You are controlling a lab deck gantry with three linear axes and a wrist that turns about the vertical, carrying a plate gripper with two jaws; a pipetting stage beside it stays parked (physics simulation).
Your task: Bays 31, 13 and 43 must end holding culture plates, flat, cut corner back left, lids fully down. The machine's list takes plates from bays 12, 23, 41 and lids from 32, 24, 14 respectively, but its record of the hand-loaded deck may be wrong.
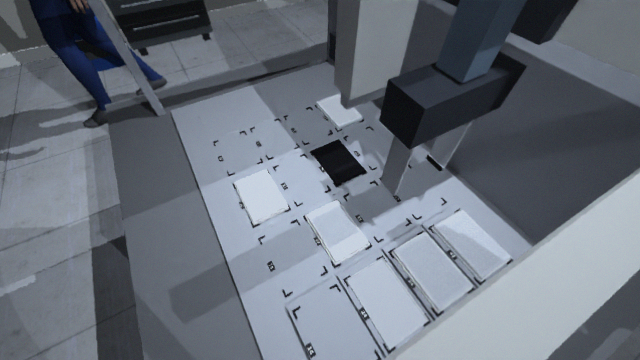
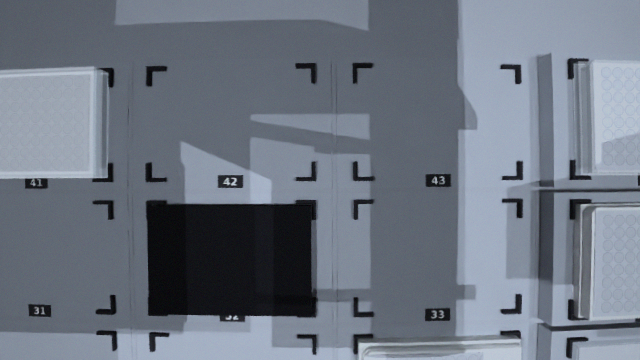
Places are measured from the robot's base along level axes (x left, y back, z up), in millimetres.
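Pixels of known places: gripper, fingertip midpoint: (image 1: 412, 175); robot's base, origin of the base link: (image 1: 214, 143).
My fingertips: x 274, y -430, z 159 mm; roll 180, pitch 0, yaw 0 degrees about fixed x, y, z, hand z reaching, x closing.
Note:
Ahead of a thing's pixels: the offset from my fingertips to its top centre. "spot": to the spot under its first point.
My gripper (image 1: 420, 181) is open, jaws apart, above the deck near bays 42 and 43; nothing shows between them. Bays 31 @[spot: dx -19, dy +365, dz -159 mm] (image 1: 307, 125) (image 2: 55, 260), 13 (image 1: 292, 257) and 43 @[spot: dx +87, dy +56, dz -159 mm] (image 2: 415, 125) hold nothing. Pale pieces lie flat in bay 12 @[spot: dx -232, dy +192, dz -145 mm] (image 1: 261, 196), bay 23 @[spot: dx -132, dy +23, dz -145 mm] (image 1: 337, 235) (image 2: 445, 351), bay 41 @[spot: dx +74, dy +355, dz -143 mm] (image 1: 336, 112) (image 2: 45, 122), bay 24 @[spot: dx -128, dy -131, dz -137 mm] (image 1: 386, 302), bay 34 @[spot: dx -23, dy -133, dz -130 mm] (image 1: 432, 272) (image 2: 617, 265) and bay 44 @[spot: dx +81, dy -133, dz -130 mm] (image 1: 471, 245) (image 2: 620, 115). Those in 41, 34 and 44 show round wells. A black piece @[dx -18, dy +202, dz -151 mm] (image 1: 339, 162) (image 2: 230, 260) lies flat in bay 32. Cut corners are unclear.
Bay 14 @[spot: dx -223, dy -116, dz -145 mm] (image 1: 335, 325) holds nothing. A pale upright block (image 1: 377, 55) stands behind the deck pieces, close to the bay 41 piece. A pale beam (image 1: 545, 255) crosses the lower right foreground. A person's legs (image 1: 82, 65) and a post (image 1: 127, 57) show beyond the deck.

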